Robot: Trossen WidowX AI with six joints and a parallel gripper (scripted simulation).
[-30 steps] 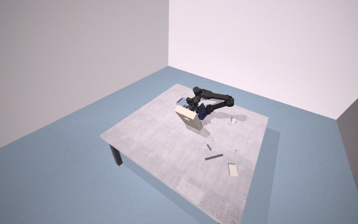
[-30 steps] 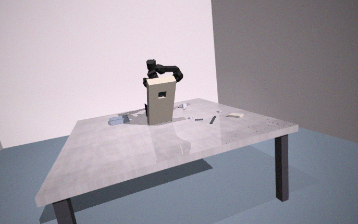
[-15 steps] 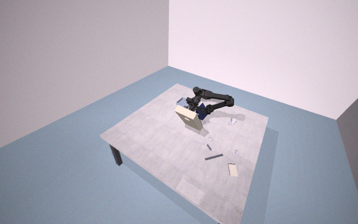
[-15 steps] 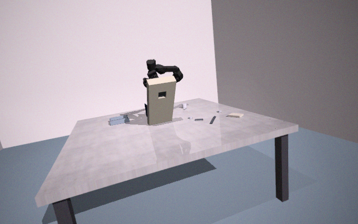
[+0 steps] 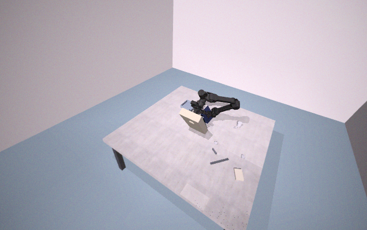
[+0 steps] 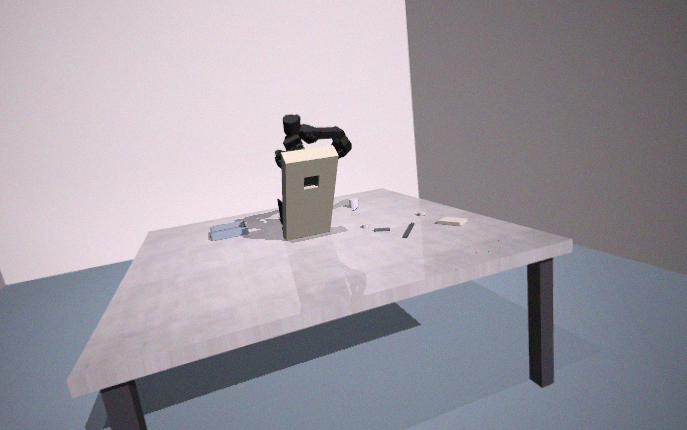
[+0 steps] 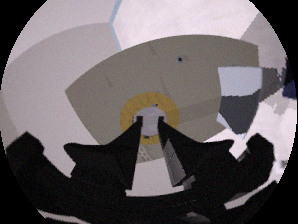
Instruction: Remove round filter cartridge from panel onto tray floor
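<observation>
My gripper tip is 10 mm short of the round cartridge and 10 mm above it. Also, from my gripper tip: beige service panel: 40 mm behind, 80 mm below; then blue-grey tray: 420 mm behind, 290 mm to the right, 260 mm below.
</observation>
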